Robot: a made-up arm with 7 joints. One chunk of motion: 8 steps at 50 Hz.
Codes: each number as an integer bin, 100 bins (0 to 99) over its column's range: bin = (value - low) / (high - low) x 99, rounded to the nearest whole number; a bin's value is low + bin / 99 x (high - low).
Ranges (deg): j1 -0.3..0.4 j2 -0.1..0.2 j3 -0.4..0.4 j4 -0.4..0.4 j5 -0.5..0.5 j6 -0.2..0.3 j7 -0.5..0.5
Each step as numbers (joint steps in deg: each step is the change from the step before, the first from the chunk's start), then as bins.
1 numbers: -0.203 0.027 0.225 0.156 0.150 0.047 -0.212
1 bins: 14 42 77 69 64 49 29
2 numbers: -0.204 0.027 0.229 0.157 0.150 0.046 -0.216
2 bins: 14 42 78 69 64 49 28
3 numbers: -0.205 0.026 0.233 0.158 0.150 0.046 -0.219
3 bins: 13 42 78 69 64 49 28
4 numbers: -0.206 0.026 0.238 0.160 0.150 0.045 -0.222
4 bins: 13 42 79 69 64 49 28
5 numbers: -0.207 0.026 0.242 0.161 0.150 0.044 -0.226
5 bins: 13 42 79 69 64 48 27
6 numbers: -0.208 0.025 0.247 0.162 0.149 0.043 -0.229
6 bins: 13 41 80 70 64 48 27
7 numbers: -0.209 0.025 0.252 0.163 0.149 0.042 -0.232
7 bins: 13 41 81 70 64 48 27
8 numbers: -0.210 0.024 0.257 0.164 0.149 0.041 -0.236
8 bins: 13 41 81 70 64 48 26
